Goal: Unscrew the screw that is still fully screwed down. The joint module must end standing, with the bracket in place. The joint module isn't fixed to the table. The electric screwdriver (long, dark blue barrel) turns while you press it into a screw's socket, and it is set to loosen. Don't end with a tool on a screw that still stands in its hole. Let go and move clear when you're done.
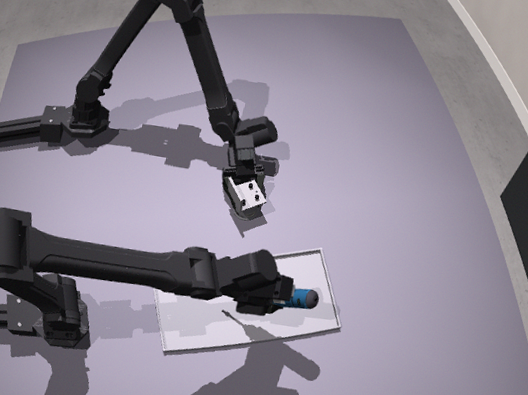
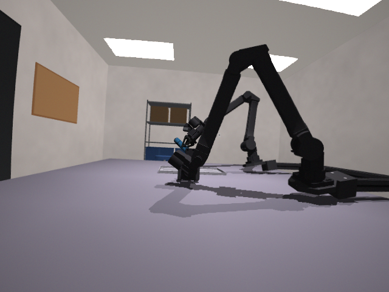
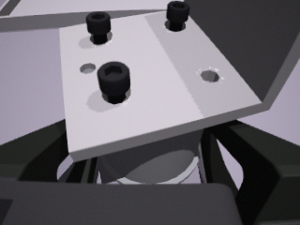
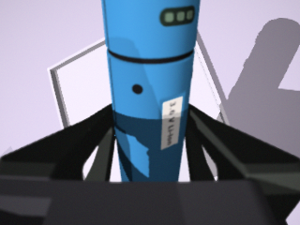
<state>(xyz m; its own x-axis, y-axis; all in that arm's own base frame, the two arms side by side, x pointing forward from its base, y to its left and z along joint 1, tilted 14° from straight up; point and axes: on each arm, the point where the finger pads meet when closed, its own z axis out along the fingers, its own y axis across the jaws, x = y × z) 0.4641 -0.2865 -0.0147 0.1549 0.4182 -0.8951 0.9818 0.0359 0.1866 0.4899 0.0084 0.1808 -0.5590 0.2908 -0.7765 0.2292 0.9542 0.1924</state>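
The joint module body is 1 cm above my left hand. The rest, counted from my left hand: white tray 26 cm to the right, 2 cm below, 2 cm behind; then white bracket 5 cm above; then red hand screwdriver 57 cm to the right, 8 cm ahead, 1 cm below.
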